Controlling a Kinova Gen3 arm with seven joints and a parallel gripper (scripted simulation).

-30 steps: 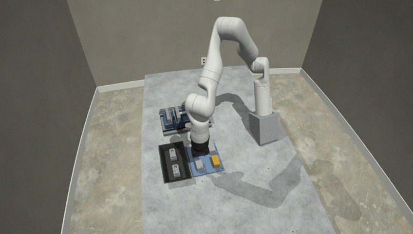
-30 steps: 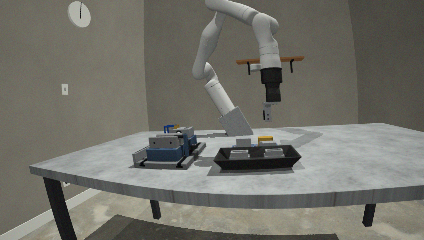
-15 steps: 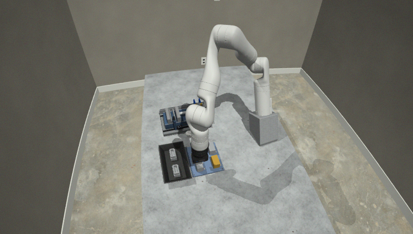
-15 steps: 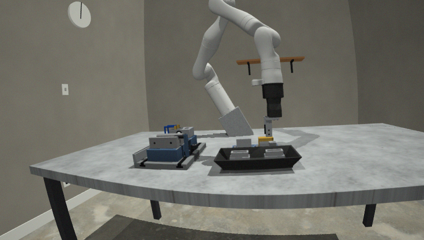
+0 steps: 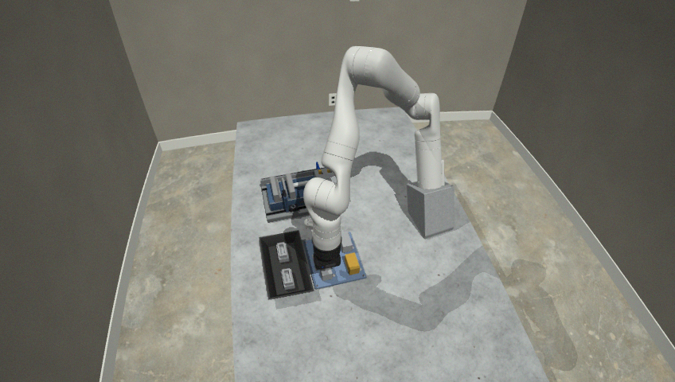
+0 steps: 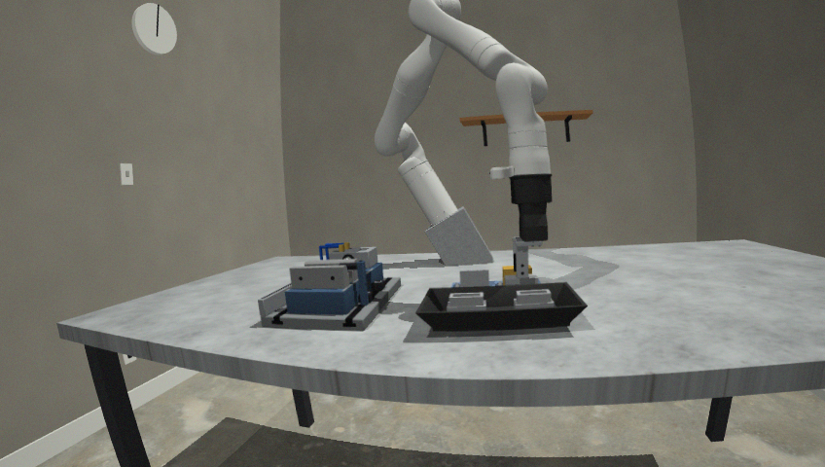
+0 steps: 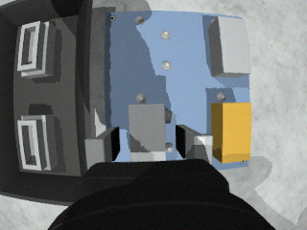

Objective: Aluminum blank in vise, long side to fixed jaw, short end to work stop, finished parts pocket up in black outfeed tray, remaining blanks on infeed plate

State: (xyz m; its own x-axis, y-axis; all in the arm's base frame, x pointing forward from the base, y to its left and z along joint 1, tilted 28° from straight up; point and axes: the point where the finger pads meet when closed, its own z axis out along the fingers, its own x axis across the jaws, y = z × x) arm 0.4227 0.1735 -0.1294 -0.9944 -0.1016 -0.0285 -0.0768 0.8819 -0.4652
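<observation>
The yellow brass blank lies 9 cm behind my hand, 1 cm to the right of it and 4 cm below it. From my hand the other things lie so: vise 4 cm ahead, 35 cm to the right, 3 cm below.
</observation>
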